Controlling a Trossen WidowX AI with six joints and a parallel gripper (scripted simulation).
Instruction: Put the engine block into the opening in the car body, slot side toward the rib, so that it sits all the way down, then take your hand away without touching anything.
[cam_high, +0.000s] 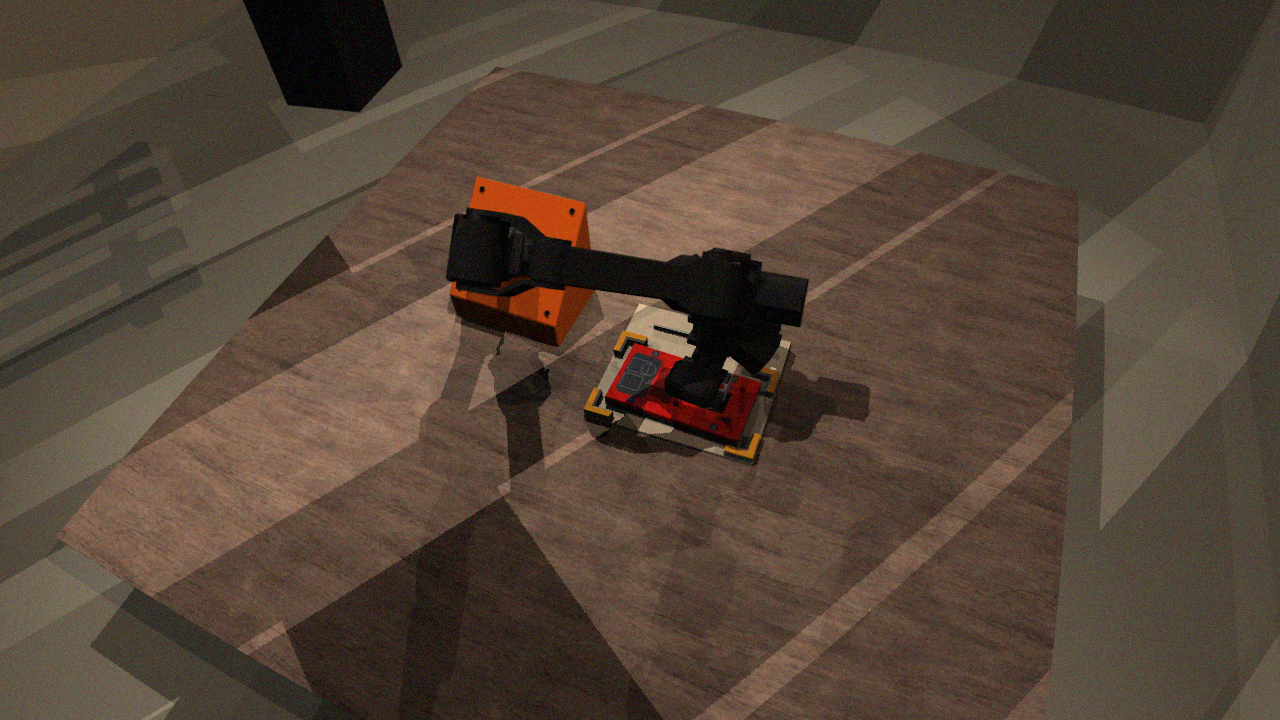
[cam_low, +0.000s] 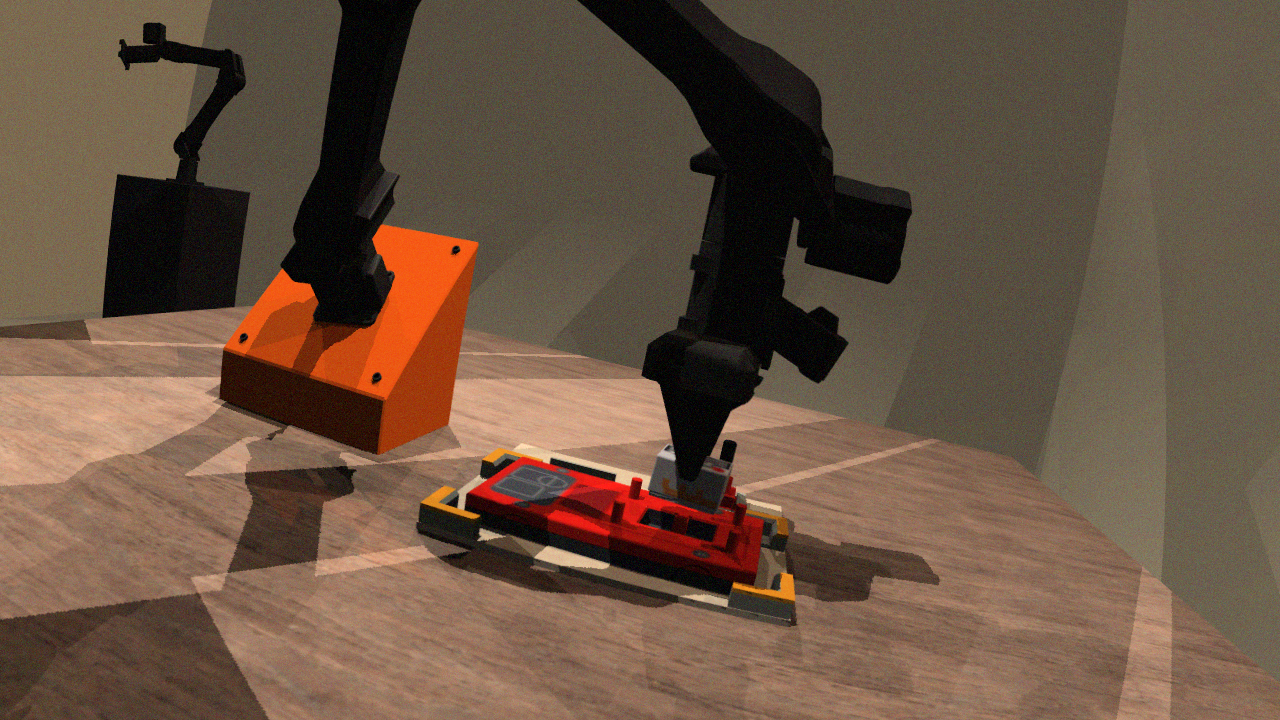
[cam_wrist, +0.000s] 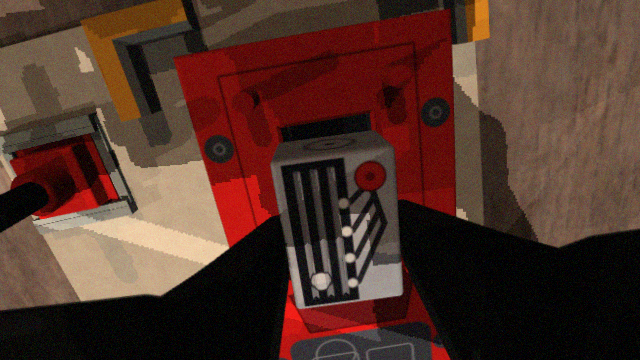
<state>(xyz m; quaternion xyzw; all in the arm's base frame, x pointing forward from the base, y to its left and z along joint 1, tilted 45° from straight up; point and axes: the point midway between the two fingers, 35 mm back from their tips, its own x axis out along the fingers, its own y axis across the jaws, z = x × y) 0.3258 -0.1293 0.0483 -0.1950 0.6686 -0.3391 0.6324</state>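
The engine block lies 10 mm below my gripper tip. From my gripper tip the other things lie so: black peg (120 mm to the left, 30 mm below, 30 mm ahead).
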